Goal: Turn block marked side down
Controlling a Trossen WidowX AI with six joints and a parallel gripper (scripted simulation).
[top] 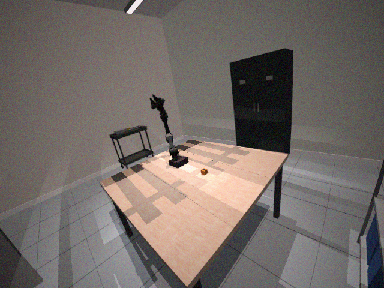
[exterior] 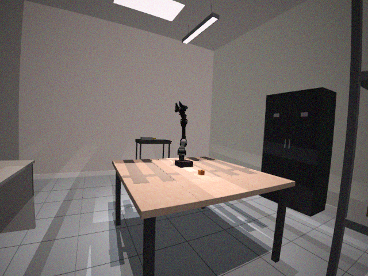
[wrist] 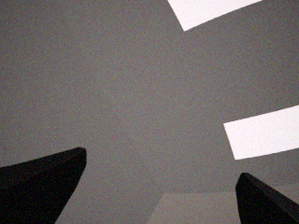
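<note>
Now: the block 570 mm ahead of my gripper tip, 100 mm to the left of it and 670 mm below it.
</note>
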